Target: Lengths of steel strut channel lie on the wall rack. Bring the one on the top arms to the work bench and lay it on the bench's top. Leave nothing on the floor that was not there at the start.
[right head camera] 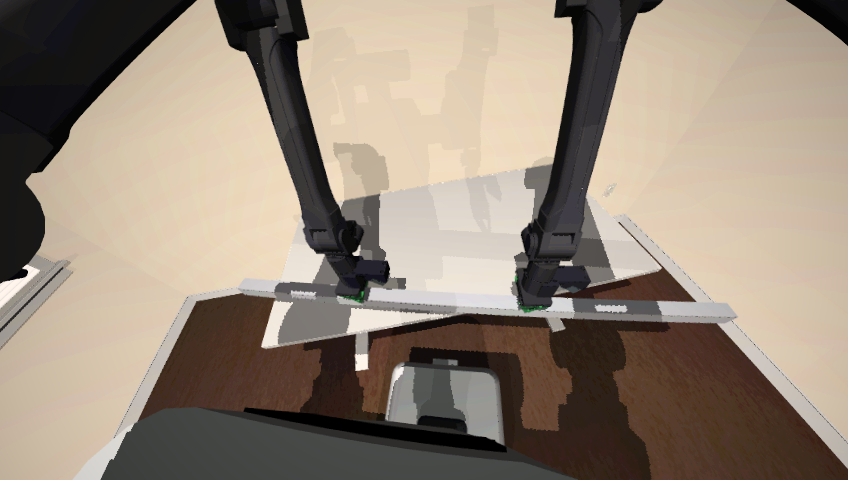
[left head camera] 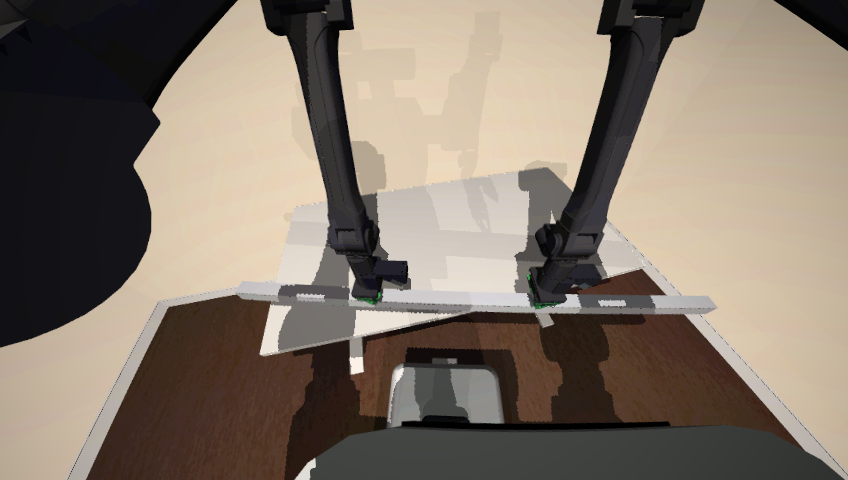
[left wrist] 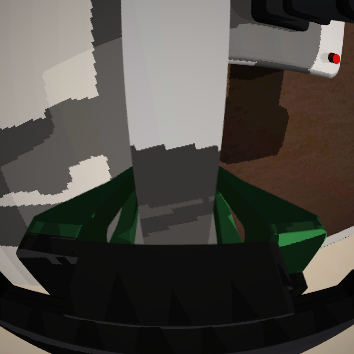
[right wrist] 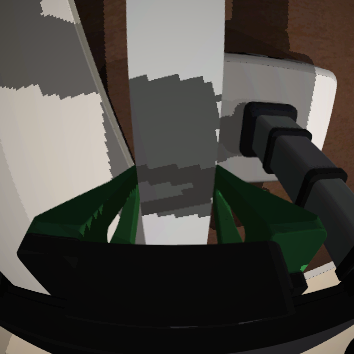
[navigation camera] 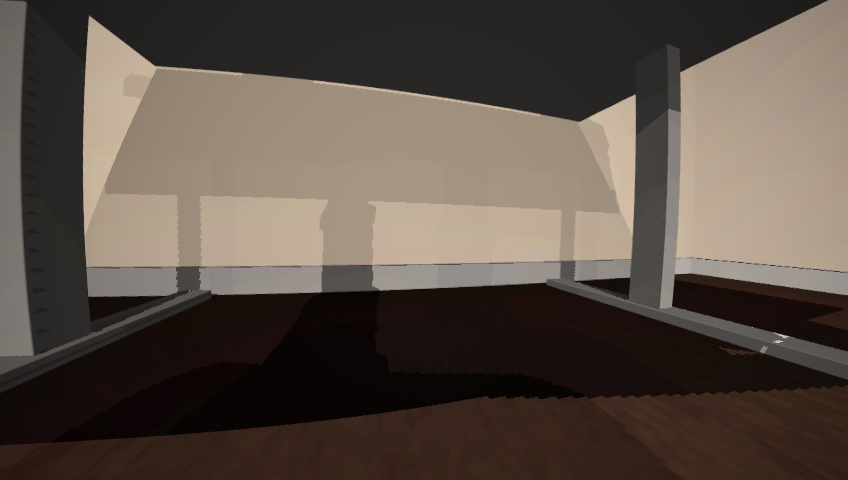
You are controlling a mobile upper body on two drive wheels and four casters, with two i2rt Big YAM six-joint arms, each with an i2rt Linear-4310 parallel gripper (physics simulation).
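Frame: origin at the left arm's base, x right, y up, z back, level; metres.
Where they show: left gripper, fingertip midpoint: (right head camera: 362, 295) (left head camera: 374, 297) (left wrist: 175, 173); right gripper, fingertip midpoint: (right head camera: 525, 304) (left head camera: 535, 301) (right wrist: 175, 173).
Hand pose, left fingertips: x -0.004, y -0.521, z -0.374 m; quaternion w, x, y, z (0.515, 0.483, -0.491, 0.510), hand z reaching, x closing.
Note:
After its pixels a point has its place.
The long pale strut channel (left head camera: 455, 299) @(x 0.230, y -0.512, z -0.367 m) (right head camera: 440, 300) @(x 0.230, y -0.512, z -0.366 m) (left wrist: 175, 75) @(x 0.055, y -0.507, z -0.374 m) (right wrist: 175, 45) @(x 0.532, y -0.522, z -0.371 m) runs crosswise, roughly level, over the near part of the work bench's white top (left head camera: 404, 231) @(x 0.027, y -0.690, z -0.787 m) (right head camera: 410, 226) @(x 0.055, y -0.690, z -0.821 m) (left wrist: 30, 60) @(x 0.060, y -0.690, z -0.551 m) (right wrist: 50, 135) @(x 0.424, y -0.690, z -0.536 m). Both its ends reach out past the top in the head views. My left gripper (left head camera: 367, 297) @(x -0.004, y -0.521, z -0.374 m) (right head camera: 352, 296) @(x -0.004, y -0.521, z -0.374 m) (left wrist: 175, 173) @(x -0.004, y -0.521, z -0.374 m) is shut on the strut left of its middle. My right gripper (left head camera: 544, 303) @(x 0.463, y -0.529, z -0.371 m) (right head camera: 531, 306) @(x 0.463, y -0.529, z -0.371 m) (right wrist: 175, 173) @(x 0.463, y -0.529, z -0.371 m) is shut on it right of its middle. The gap between strut and top is hard to tell. The bench stands askew to the strut. The wall rack does not show.
The bench's legs (navigation camera: 56, 178) @(x -0.346, y -1.123, z -0.641 m) (navigation camera: 651, 196) @(x 0.812, y -1.096, z -0.930 m) stand on long floor feet (navigation camera: 684, 321) @(x 0.821, y -1.393, z -0.834 m) at both sides. The bench's dark underside (navigation camera: 386, 47) spans overhead. My grey base (left head camera: 476, 392) @(x 0.370, y -1.150, z -0.199 m) (right head camera: 476, 392) @(x 0.375, y -1.150, z -0.212 m) (right wrist: 280, 80) @(x 0.414, y -1.150, z 0.026 m) is in front of the bench. A pale framed thing (right head camera: 35, 297) @(x -1.817, y -0.617, z -0.273 m) shows at far left.

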